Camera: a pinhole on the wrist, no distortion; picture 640 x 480 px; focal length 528.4 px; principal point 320.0 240.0 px. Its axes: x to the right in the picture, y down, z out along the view. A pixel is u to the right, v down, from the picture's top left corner.
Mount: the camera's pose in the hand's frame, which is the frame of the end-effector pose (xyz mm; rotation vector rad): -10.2 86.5 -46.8 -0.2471 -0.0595 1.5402
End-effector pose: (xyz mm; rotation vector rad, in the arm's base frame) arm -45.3 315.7 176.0 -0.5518 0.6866 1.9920
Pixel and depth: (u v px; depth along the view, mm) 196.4 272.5 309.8
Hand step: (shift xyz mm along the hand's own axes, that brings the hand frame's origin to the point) -91.1 52.3 259.6
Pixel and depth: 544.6 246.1 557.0
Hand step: -115.7 389.0 466.7
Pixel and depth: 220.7 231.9 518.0
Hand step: -105.6 52.5 470.5
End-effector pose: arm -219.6 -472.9 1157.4 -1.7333 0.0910 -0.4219
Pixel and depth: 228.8 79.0 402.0
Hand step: 30.0 64.9 376.7
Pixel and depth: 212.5 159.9 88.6
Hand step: -14.7 79.2 44.2
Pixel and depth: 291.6 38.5 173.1
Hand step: 20.8 97.5 135.7
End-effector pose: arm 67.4 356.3 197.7 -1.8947 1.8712 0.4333
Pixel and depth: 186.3 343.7 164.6
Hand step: -75.0 65.4 112.0
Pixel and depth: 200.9 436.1 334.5
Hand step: -199.0 53.5 263.4
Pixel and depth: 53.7 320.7 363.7
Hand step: -141.1 -50.8 317.9
